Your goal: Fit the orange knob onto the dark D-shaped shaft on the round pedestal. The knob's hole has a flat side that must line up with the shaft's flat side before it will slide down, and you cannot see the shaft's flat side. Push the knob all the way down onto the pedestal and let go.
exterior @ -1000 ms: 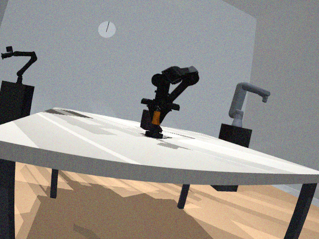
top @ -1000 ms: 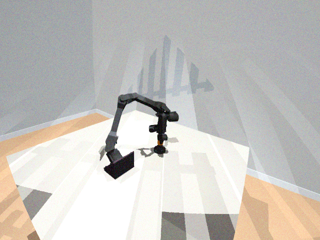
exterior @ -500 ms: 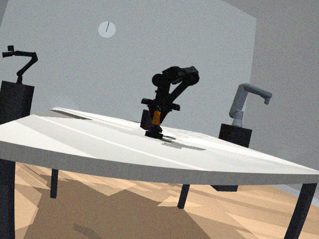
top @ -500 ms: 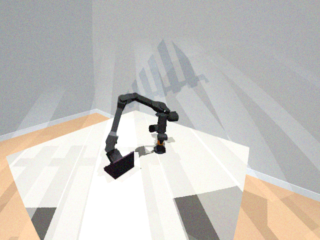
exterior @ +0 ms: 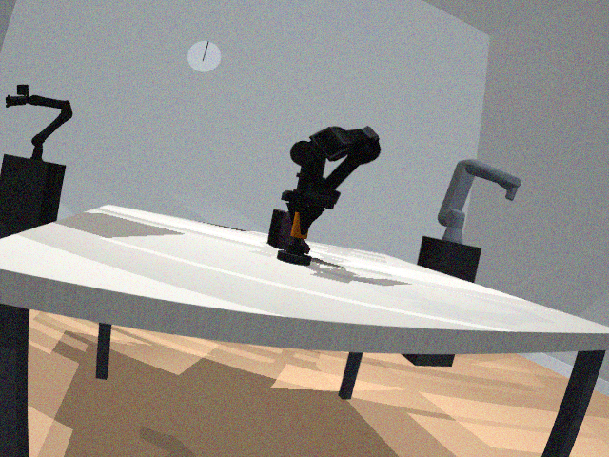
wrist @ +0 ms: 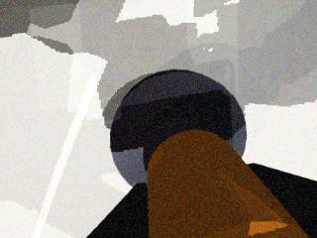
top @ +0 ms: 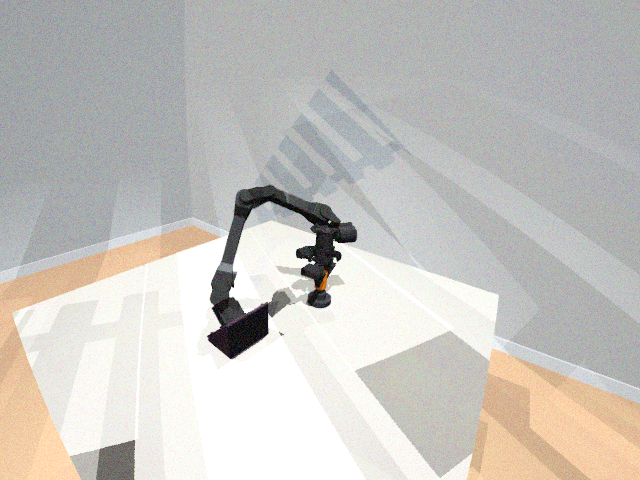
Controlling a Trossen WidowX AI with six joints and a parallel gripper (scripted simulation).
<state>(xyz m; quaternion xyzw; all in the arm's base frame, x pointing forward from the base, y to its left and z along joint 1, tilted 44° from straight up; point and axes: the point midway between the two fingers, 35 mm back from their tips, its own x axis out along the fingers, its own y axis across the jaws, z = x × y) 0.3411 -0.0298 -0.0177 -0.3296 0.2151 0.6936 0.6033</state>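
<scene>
Now: gripper tip 20 mm below the orange knob. Also, from my gripper tip: round dark pedestal: 40 mm below.
</scene>
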